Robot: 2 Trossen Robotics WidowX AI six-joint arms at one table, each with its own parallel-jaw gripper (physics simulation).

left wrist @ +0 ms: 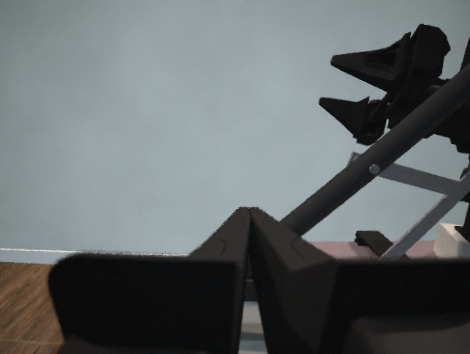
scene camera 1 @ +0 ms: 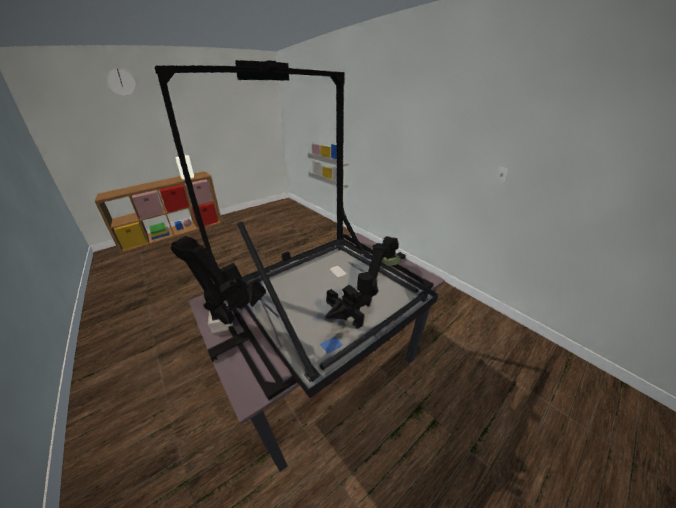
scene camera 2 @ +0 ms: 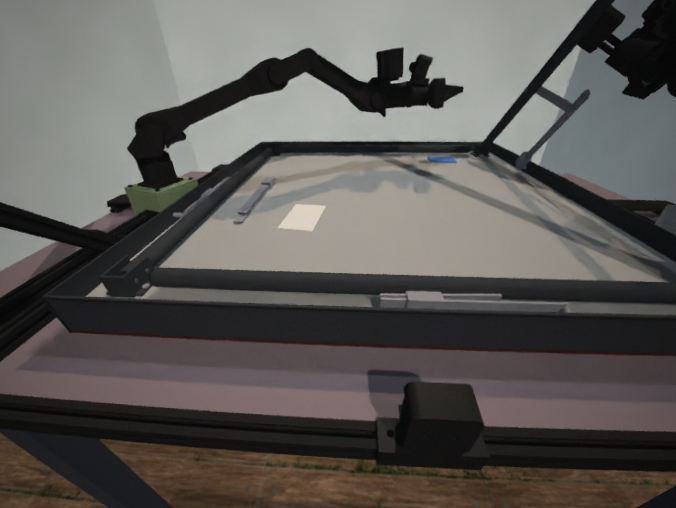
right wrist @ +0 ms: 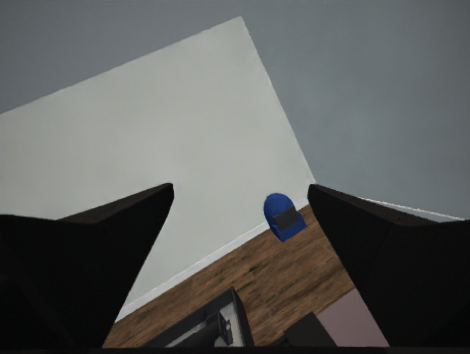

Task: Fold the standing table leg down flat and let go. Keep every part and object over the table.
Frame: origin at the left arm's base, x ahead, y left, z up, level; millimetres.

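Seen in the pictures: left gripper, fingertip midpoint: (left wrist: 247, 217) (scene camera 1: 326, 317) (scene camera 2: 462, 89); right gripper, fingertip midpoint: (left wrist: 324, 82) (scene camera 1: 240, 314) (scene camera 2: 612, 45) (right wrist: 241, 190); left arm's base, link origin: (scene camera 2: 161, 182).
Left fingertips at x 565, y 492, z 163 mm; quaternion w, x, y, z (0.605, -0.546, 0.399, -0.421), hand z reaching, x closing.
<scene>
Pixels of each thing's middle, then the offset from my left fingertips to it. "*": a spot on its surface instead.
- standing leg, surface spot: (left wrist: 335, 191) * 124 mm ahead, 44 mm right, 21 mm down
- grey hinged brace, surface spot: (left wrist: 422, 180) * 181 mm ahead, 128 mm right, 18 mm down
- blue card, body centre: (scene camera 2: 441, 159) (scene camera 1: 331, 344) 21 mm back, 10 mm right, 179 mm down
- white card, surface spot: (scene camera 2: 303, 217) (scene camera 1: 337, 270) * 224 mm back, 490 mm right, 192 mm down
The standing leg (scene camera 1: 277, 297) (scene camera 2: 538, 81) (left wrist: 335, 191) is a dark bar leaning up from the near corner of the upturned tabletop (scene camera 1: 377, 344) (scene camera 2: 218, 322). A grey hinged brace (scene camera 2: 557, 128) (left wrist: 422, 180) joins it. My left gripper (scene camera 1: 327, 315) (scene camera 2: 461, 89) (left wrist: 247, 217) is shut and empty, above the panel; in the left wrist view the leg passes behind its tips. My right gripper (left wrist: 324, 82) (right wrist: 241, 190) is open and empty, beside the leg's upper part; the leg partly covers it in the left wrist view. Whether they touch is unclear.
Folded legs (scene camera 1: 371, 333) (scene camera 2: 382, 280) lie inside the rim. A blue card (scene camera 1: 331, 344) (scene camera 2: 441, 159) and a white card (scene camera 1: 338, 270) (scene camera 2: 303, 217) lie on the panel. A black gantry (scene camera 1: 339, 136) rises behind; a black block (scene camera 2: 443, 415) sits at the table edge.
</scene>
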